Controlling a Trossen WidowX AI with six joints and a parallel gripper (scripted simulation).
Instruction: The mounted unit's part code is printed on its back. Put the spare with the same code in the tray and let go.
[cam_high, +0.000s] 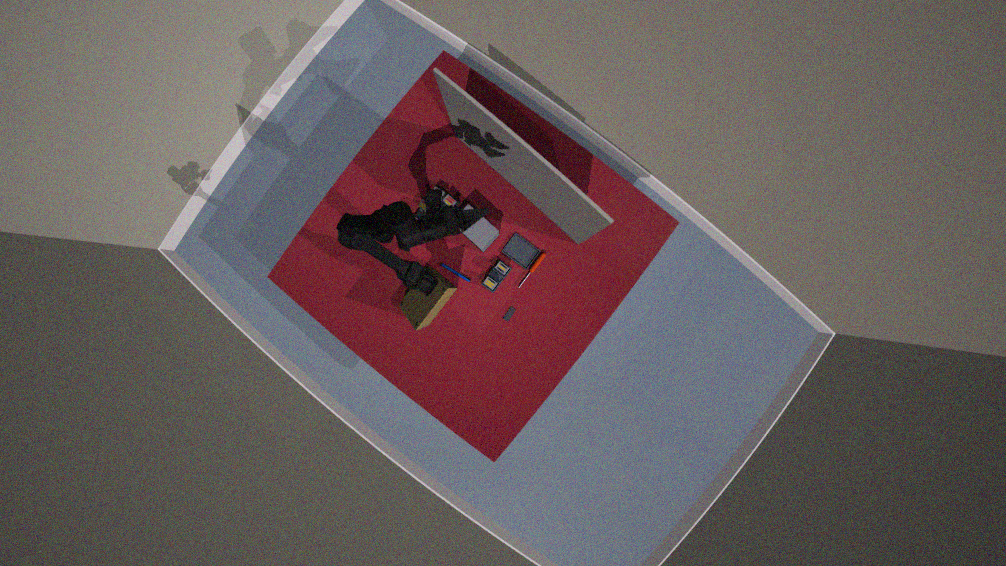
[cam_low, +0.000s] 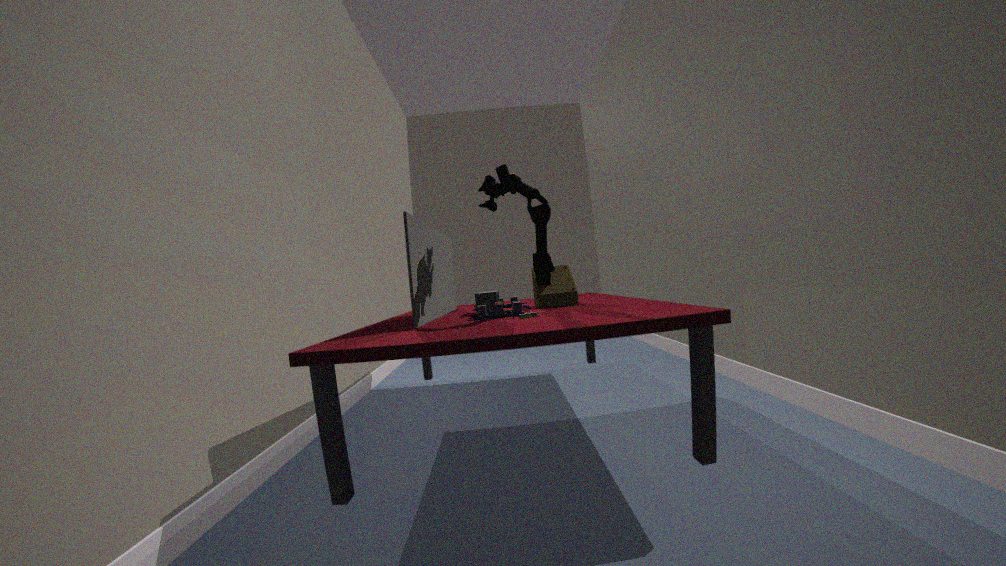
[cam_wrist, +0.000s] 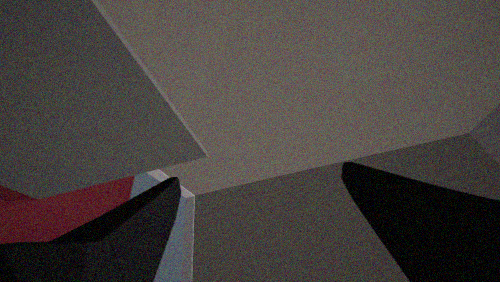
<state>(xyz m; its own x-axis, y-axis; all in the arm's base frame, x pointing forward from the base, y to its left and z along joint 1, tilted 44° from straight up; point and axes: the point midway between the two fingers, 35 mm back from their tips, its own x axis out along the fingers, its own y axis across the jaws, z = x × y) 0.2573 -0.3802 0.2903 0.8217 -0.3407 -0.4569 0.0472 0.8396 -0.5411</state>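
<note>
The grey spare block is 6 cm behind my gripper tip, 8 cm to the right of it and 56 cm below it. The rest, counted from my gripper tip: blue pen (19 cm behind, 6 cm to the left, 59 cm below); then flat grey tray (4 cm ahead, 10 cm to the right, 59 cm below); then upright white panel (24 cm ahead, 8 cm to the left, 37 cm below).
</note>
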